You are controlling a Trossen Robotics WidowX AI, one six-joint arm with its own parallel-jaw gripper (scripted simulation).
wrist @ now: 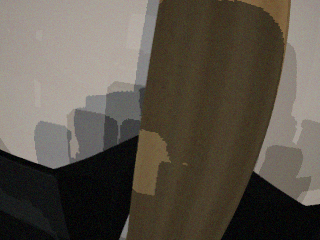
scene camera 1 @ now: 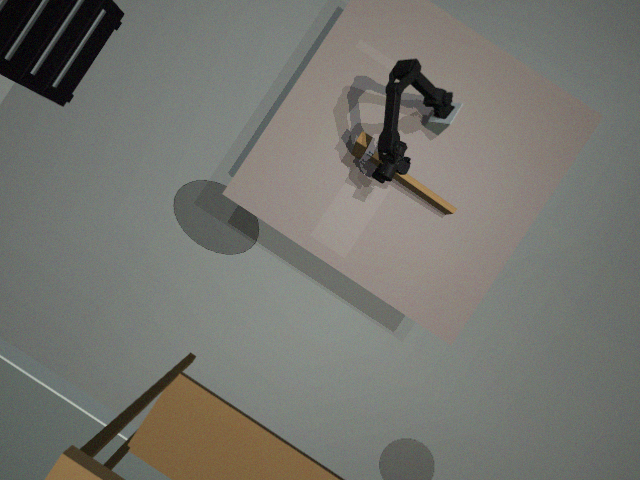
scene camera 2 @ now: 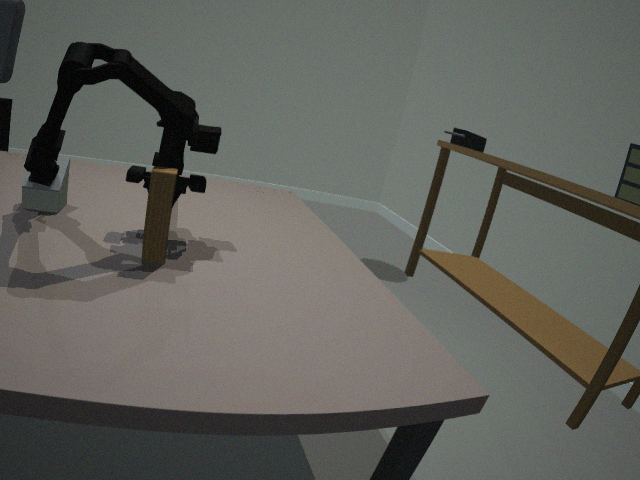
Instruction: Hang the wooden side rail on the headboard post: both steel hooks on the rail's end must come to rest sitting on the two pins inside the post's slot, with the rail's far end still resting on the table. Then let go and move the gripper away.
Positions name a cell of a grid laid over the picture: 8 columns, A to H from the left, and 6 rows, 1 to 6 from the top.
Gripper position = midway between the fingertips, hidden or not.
In view: the gripper (scene camera 2: C3), a wooden side rail (scene camera 1: F3) and a wooden headboard post (scene camera 2: C3).
The wooden side rail is seen too in the wrist view (wrist: F3). The gripper also shows in the wrist view (wrist: E4). Scene camera 2 does not show the wooden side rail, which is hidden by the wooden headboard post.
